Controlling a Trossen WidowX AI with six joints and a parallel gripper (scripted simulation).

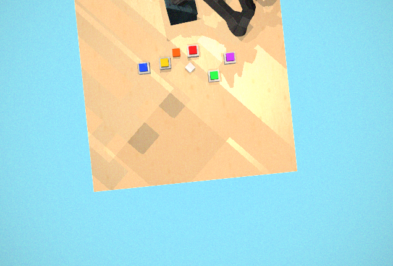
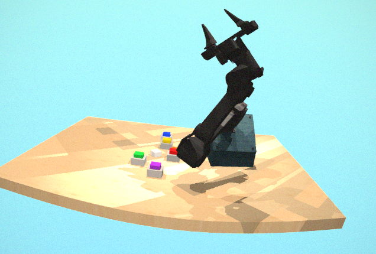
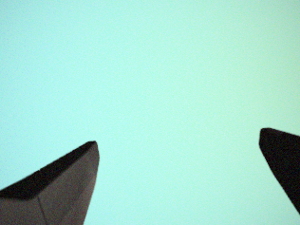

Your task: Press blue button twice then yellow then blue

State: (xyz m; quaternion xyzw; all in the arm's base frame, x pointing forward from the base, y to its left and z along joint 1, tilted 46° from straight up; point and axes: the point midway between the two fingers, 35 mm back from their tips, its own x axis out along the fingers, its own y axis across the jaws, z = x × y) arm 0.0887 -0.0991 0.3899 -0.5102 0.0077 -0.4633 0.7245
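Right now the blue button is 7 cm ahead of my gripper tip, 41 cm to the right of it and 47 cm below it. From my gripper tip the other things lie so: green button: 18 cm ahead, 13 cm to the right, 47 cm below; red button: 6 cm ahead, 19 cm to the right, 47 cm below; purple button: 13 cm ahead, 4 cm to the right, 47 cm below.
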